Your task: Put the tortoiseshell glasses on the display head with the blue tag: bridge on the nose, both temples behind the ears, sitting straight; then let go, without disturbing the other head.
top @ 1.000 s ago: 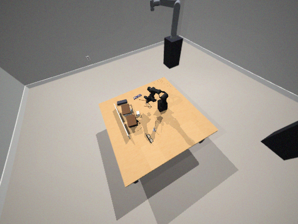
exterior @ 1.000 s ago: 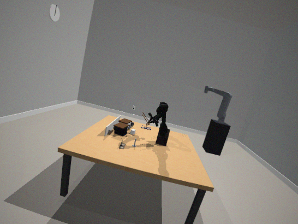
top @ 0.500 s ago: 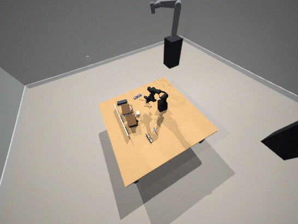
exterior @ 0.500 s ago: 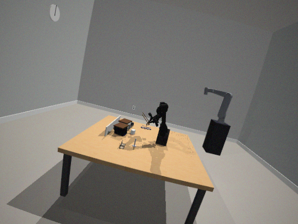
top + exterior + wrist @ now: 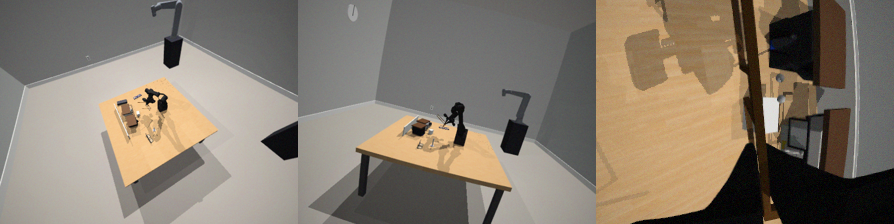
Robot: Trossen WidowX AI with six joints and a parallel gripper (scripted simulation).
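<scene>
Now: the white block 140 mm below my gripper tip, 140 mm ahead of it and 30 mm to the right of it. From my gripper tip the other things lie so: dark case (380 mm to the right, 280 mm ahead, 150 mm below); then white back panel (400 mm ahead, 110 mm below, 30 mm to the right); then small grey stand (320 mm to the left, 140 mm below, 60 mm ahead).
</scene>
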